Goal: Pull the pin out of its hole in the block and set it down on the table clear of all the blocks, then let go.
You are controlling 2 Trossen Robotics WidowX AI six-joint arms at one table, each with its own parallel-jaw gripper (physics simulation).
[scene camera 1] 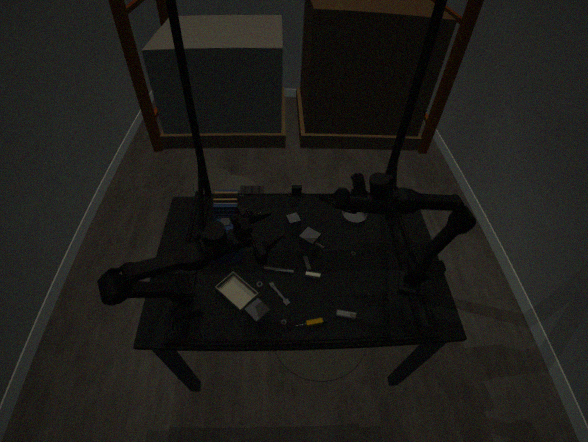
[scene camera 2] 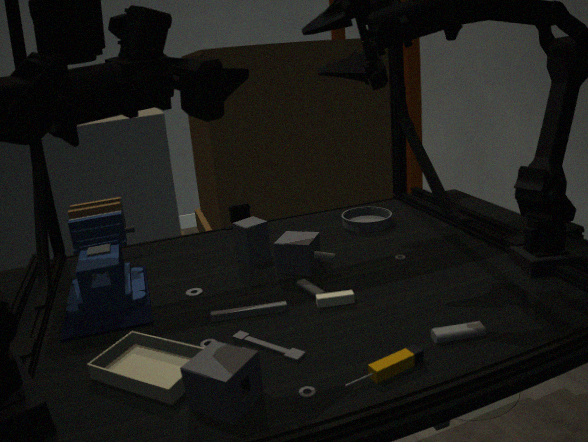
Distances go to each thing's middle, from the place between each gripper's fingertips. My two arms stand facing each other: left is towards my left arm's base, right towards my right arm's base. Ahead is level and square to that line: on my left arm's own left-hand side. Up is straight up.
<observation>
My right hand is 390 mm to the right of the round dish (scene camera 2: 362,219), 360 mm above it and 330 mm past it.
The round dish is 250 mm behind my left hand, 240 mm to the left of it and 380 mm below it.
</observation>
